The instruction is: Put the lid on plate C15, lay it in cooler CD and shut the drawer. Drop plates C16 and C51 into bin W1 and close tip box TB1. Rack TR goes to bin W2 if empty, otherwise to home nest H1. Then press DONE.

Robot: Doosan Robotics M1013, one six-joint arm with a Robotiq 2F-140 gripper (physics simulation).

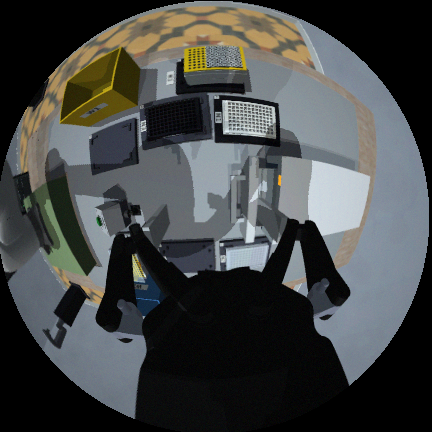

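Where they show: gripper, fingertip midpoint: point(212, 210); arm's base, link origin: point(38, 224).
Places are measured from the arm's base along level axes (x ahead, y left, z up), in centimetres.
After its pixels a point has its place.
Note:
My gripper point(212, 210) @(z 6.4, x 72.6, y 3.4 cm) is open and empty above the table. The yellow bin W1 point(100, 110) @(z -3.6, x 47.2, y 27.0 cm) stands at the upper left. A yellow-topped rack point(216, 59) @(z -0.8, x 74.6, y 32.6 cm), partly covered with grey tips, sits on a dark nest at the top. A black plate point(172, 117) @(z -6.7, x 65.1, y 20.7 cm) sits on nest N3 and a white plate point(250, 118) @(z -6.5, x 82.3, y 20.1 cm) on nest N1. A pale plate point(246, 256) @(z -6.1, x 82.8, y -16.4 cm) lies on a nest at the bottom, partly behind the gripper. A white cabinet point(337, 197) @(z -0.6, x 107.9, y 3.2 cm) with an orange mark stands at the right, beside upright grey panels point(252, 200) @(z -1.9, x 81.3, y 2.0 cm). Plate codes are not readable.
A bare dark nest point(114, 147) @(z -7.8, x 48.9, y 16.7 cm) lies below the bin, and another dark nest point(190, 252) @(z -7.8, x 66.4, y -14.8 cm) lies at the bottom. A grey box with a green button point(99, 220) @(z -1.8, x 44.0, y -0.6 cm) is at the left, beside a green block point(52, 215) @(z 0.1, x 20.2, y 3.0 cm). A blue container point(150, 300) @(z -4.3, x 47.4, y -36.9 cm) shows partly behind the left finger.

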